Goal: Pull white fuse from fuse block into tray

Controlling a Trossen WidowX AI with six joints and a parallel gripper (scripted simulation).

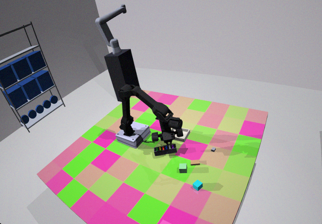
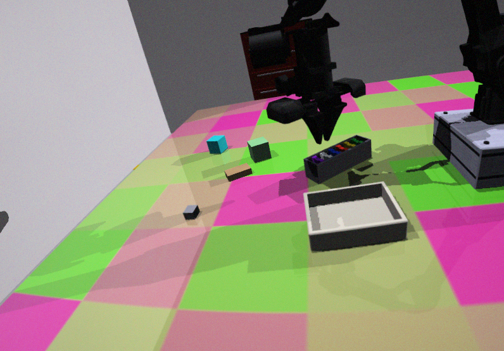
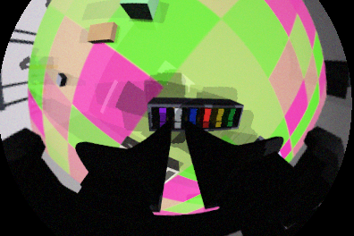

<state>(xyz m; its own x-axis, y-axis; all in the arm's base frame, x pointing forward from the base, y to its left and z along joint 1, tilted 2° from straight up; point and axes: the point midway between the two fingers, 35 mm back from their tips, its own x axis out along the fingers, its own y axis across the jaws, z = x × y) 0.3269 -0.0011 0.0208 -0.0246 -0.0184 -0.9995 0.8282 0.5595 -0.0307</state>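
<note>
My gripper tip is 40 mm above the white fuse. Also, from my gripper tip: blue fuse (20 mm behind, 10 mm to the right, 40 mm below); purple fuse (10 mm ahead, 10 mm to the left, 40 mm below); white tray (20 mm behind, 160 mm to the left, 60 mm below).
</note>
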